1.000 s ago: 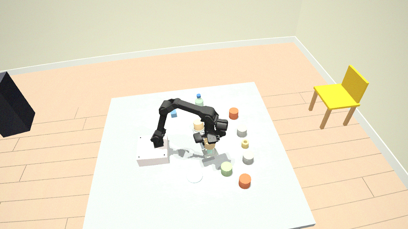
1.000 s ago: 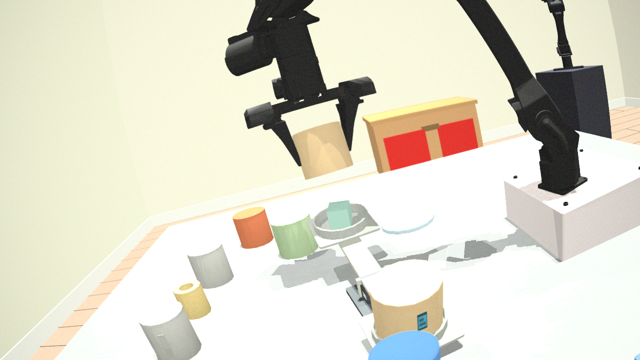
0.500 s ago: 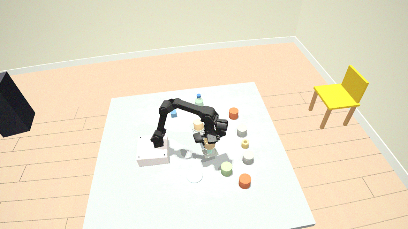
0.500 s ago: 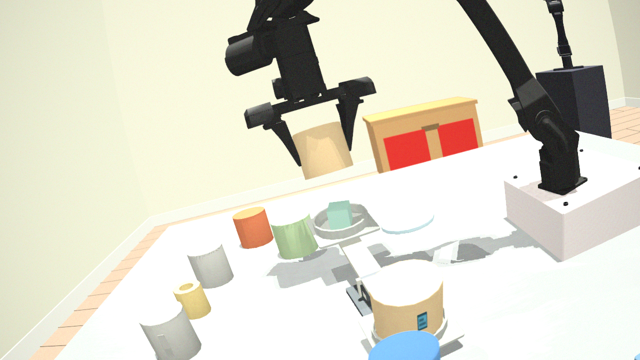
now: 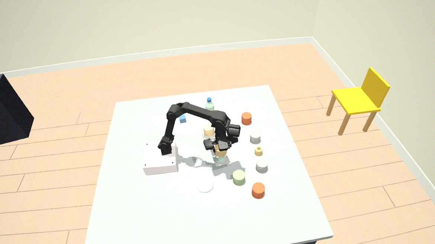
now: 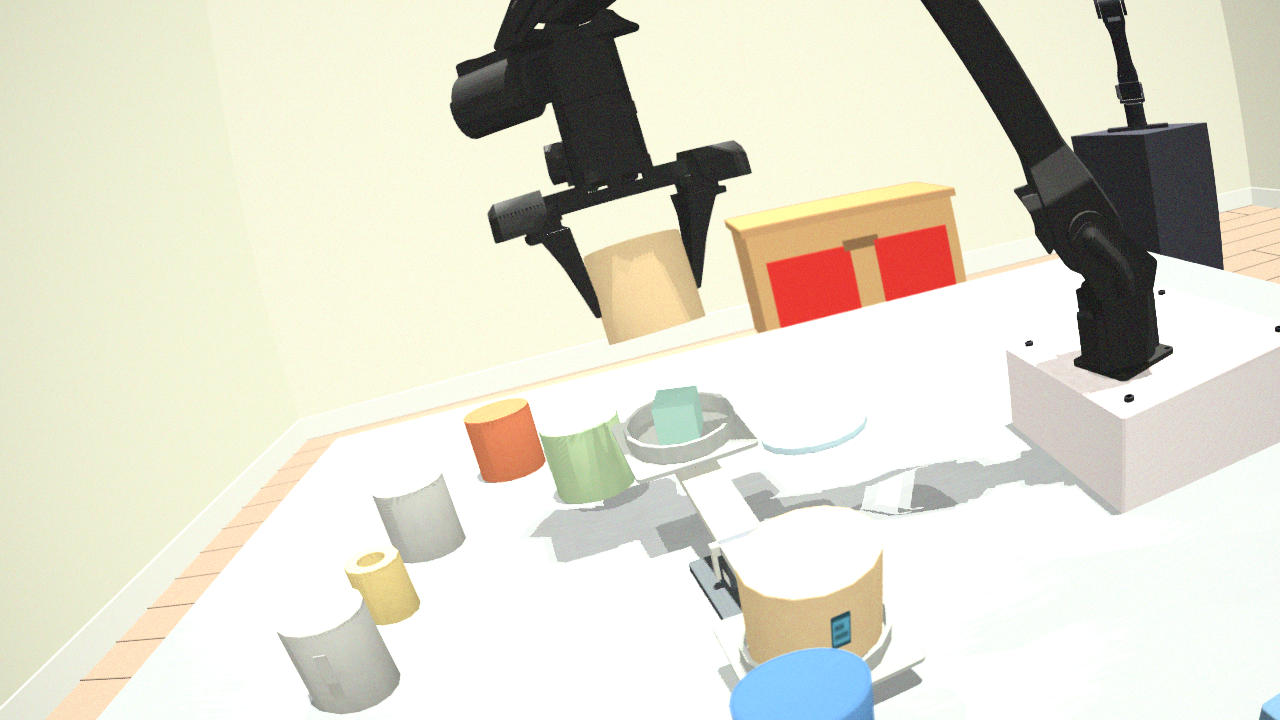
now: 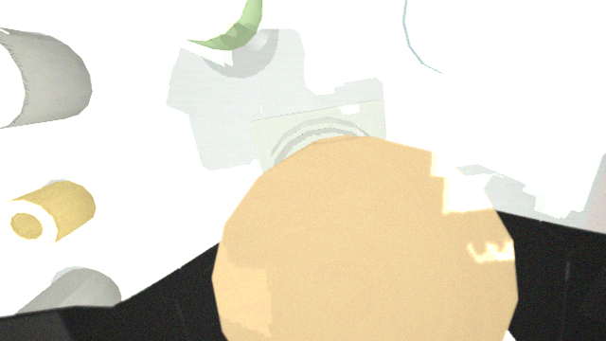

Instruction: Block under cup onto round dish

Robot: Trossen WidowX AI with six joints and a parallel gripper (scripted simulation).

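Right now the teal block is 8 cm below my gripper tip and 1 cm to the left of it. Round my gripper tip: green cylinder: 13 cm below, 12 cm to the right, 8 cm ahead; then balance: 14 cm to the left, 13 cm below; then pale blue round dish: 17 cm below, 13 cm behind, 9 cm to the right.
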